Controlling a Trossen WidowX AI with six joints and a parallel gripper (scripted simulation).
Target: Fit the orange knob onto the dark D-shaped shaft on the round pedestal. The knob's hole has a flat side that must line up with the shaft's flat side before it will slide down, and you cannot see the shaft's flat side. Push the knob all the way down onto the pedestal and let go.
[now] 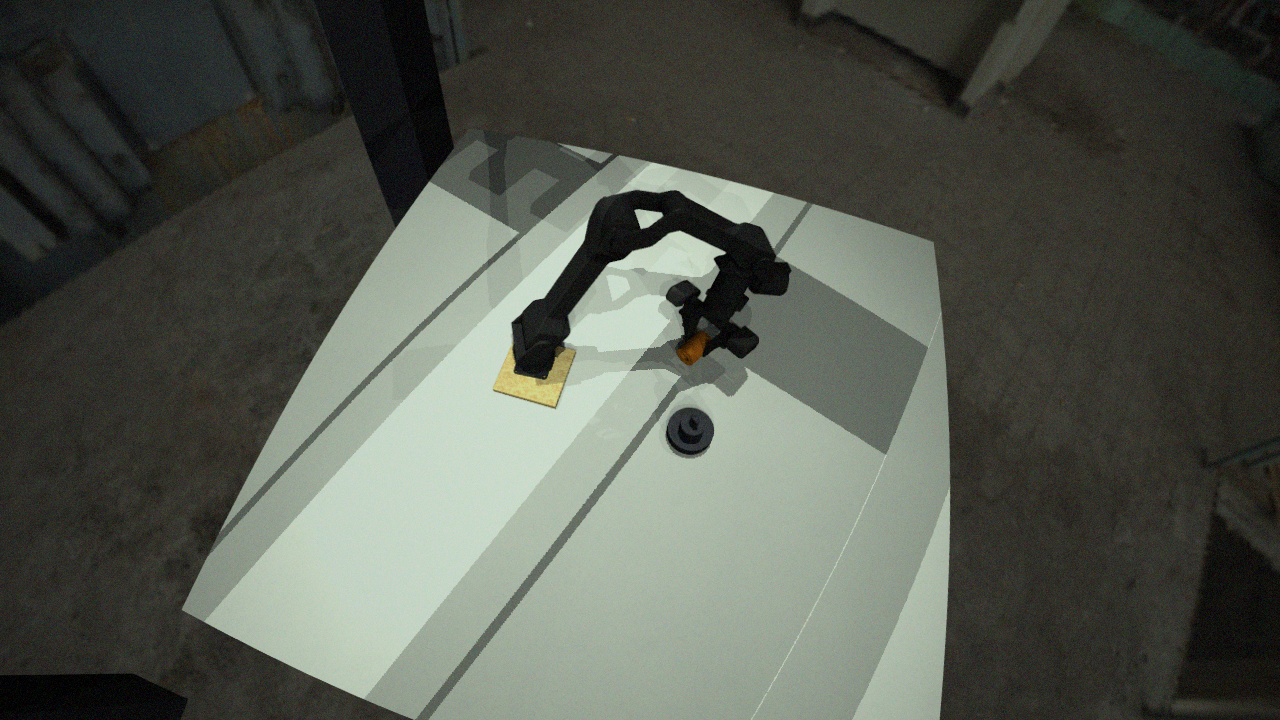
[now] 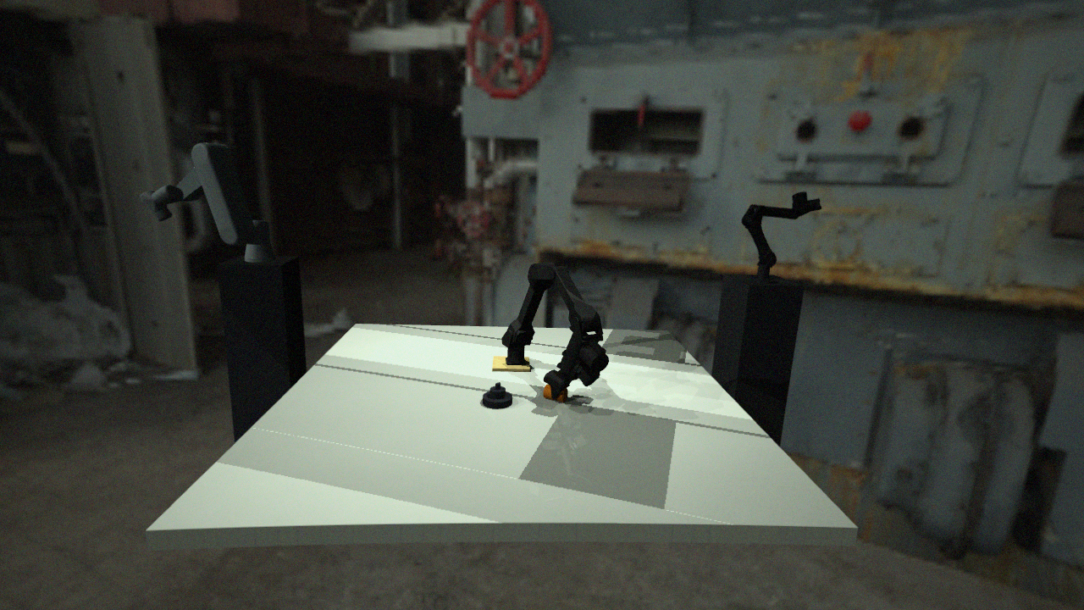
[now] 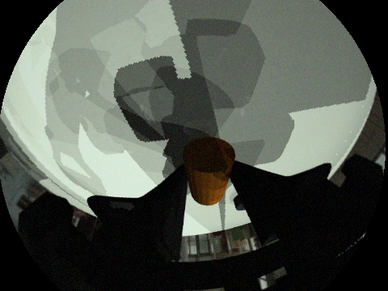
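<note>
The round pedestal is 17 cm to the right of my gripper tip, 2 cm above it and 1 cm ahead of it. Also, from my gripper tip: orange knob (1 cm above).
</note>
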